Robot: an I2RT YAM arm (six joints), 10 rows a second.
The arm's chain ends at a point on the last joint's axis. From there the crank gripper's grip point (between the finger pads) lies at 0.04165 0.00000 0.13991 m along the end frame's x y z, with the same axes.
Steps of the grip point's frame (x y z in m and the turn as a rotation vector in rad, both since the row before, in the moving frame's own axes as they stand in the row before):
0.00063, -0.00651, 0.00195, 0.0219, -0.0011, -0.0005
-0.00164, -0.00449, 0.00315, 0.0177, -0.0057, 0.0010
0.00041, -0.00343, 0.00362, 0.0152, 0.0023, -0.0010
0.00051, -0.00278, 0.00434, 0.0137, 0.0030, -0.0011
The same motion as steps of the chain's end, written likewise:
0.00078, -0.00342, 0.00194, 0.0219, -0.0011, -0.0005
-0.00084, -0.00205, 0.00294, 0.0177, -0.0057, 0.0010
0.00009, -0.00126, 0.00373, 0.0152, 0.0023, -0.0010
0.00009, -0.00082, 0.00448, 0.0137, 0.0030, -0.0011

